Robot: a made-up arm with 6 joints.
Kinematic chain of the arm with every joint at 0, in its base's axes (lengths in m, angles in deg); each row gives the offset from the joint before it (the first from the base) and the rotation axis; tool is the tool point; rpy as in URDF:
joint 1: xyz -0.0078 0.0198 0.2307 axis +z
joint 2: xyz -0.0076 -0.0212 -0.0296 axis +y
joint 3: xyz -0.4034 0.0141 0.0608 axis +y
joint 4: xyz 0.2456 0.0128 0.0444 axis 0.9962 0 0.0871
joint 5: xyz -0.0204 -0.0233 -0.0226 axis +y
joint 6: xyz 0.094 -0.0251 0.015 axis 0.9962 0 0.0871
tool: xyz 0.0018 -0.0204 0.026 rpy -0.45 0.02 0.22
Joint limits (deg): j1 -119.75..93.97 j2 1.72..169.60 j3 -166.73..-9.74 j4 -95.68..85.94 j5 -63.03..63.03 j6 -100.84..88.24
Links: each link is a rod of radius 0.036 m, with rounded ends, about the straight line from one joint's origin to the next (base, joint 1, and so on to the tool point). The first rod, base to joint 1, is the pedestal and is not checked.
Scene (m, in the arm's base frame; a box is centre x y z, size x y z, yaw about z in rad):
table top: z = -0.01
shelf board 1: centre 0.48 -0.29 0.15 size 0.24 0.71 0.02 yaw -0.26
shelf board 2: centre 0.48 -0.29 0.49 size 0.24 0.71 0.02 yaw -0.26
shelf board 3: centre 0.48 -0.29 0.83 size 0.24 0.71 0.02 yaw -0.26
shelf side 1: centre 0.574 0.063 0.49 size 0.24 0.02 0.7 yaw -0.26
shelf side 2: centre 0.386 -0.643 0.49 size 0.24 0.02 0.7 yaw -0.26
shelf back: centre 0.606 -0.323 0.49 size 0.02 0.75 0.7 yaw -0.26
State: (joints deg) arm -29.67 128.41 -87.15 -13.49 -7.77 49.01
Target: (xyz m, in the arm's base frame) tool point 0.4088 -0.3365 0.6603
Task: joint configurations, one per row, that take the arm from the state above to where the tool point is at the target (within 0.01 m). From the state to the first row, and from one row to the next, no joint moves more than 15 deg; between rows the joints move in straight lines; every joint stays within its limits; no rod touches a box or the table.
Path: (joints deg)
1: -33.16 120.17 -73.52 -9.96 -3.48 50.50
2: -36.66 111.93 -59.88 -6.44 0.81 51.99
3: -40.15 103.69 -46.25 -2.91 5.10 53.48
4: -40.59 99.28 -60.78 -6.95 3.27 52.62
5: -41.03 94.87 -75.32 -10.99 1.43 51.76
6: -41.46 90.45 -89.85 -15.03 -0.40 50.90
7: -38.95 100.42 -102.97 -18.82 -4.18 49.49
8: -36.44 110.38 -116.08 -22.61 -7.97 48.07
9: -33.93 120.34 -129.20 -26.40 -11.75 46.66

